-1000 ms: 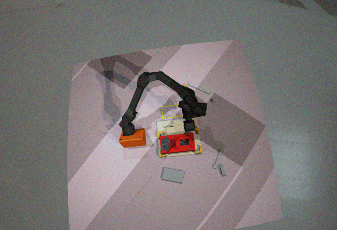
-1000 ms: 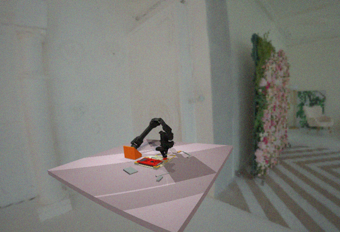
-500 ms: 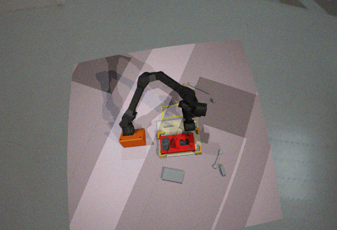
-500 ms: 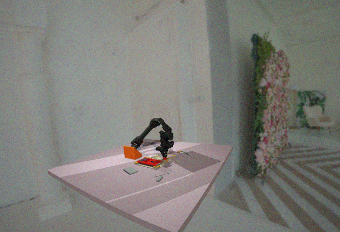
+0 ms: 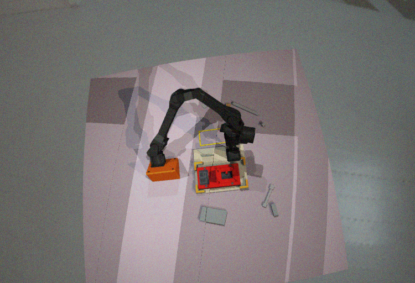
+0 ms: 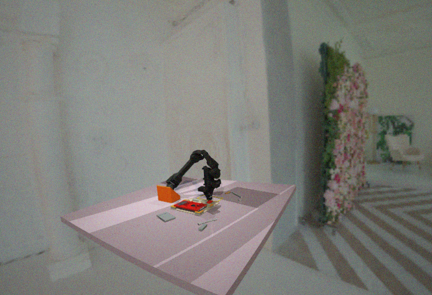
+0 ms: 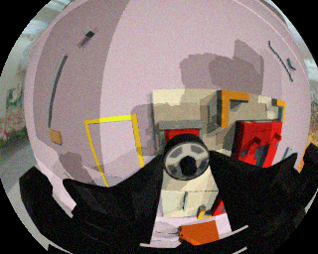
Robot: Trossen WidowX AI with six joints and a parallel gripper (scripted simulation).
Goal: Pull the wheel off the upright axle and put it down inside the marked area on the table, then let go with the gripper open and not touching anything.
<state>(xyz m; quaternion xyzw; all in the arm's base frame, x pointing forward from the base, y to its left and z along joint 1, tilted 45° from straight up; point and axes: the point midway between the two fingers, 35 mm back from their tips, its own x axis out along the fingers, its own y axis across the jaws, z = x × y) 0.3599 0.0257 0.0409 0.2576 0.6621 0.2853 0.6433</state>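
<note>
My gripper tip is right at the wheel. Round my gripper tip: tan block 250 mm to the left, 40 mm below, 10 mm ahead.
</note>
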